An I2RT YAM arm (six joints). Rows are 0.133 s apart.
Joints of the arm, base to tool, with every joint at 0 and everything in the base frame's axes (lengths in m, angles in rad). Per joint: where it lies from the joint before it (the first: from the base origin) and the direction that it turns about. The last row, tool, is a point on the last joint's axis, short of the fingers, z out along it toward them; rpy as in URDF.
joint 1: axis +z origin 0 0 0.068
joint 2: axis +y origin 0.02 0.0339 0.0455
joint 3: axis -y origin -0.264 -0.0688 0
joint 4: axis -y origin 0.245 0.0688 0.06
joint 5: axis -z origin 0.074 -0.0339 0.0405
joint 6: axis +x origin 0.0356 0 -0.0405
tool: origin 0 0 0 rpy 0 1.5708 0
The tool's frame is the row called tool.
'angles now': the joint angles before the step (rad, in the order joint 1, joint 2, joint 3, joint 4, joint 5, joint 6). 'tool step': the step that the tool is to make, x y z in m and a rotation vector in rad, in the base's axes. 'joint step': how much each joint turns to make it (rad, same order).
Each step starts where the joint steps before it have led.
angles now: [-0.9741, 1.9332, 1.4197, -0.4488, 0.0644, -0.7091]
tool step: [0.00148, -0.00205, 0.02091, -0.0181, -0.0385, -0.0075]
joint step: [-0.0010, -0.0192, 0.0498, -0.0334, -0.0138, 0.0180]
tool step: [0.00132, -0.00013, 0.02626, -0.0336, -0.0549, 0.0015]
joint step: [0.0006, -0.0297, 0.0498, -0.0216, -0.0213, 0.0159]
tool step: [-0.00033, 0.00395, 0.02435, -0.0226, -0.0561, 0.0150]
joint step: [0.0018, -0.0363, 0.0351, -0.0213, -0.0340, 0.0125]
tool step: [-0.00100, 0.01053, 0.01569, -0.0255, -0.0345, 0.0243]
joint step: [0.0108, -0.0498, -0.0129, 0.0037, -0.0194, 0.0000]
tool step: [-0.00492, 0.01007, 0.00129, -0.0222, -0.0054, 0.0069]
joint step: [0.0047, -0.0488, -0.0605, 0.0329, 0.0042, -0.0075]
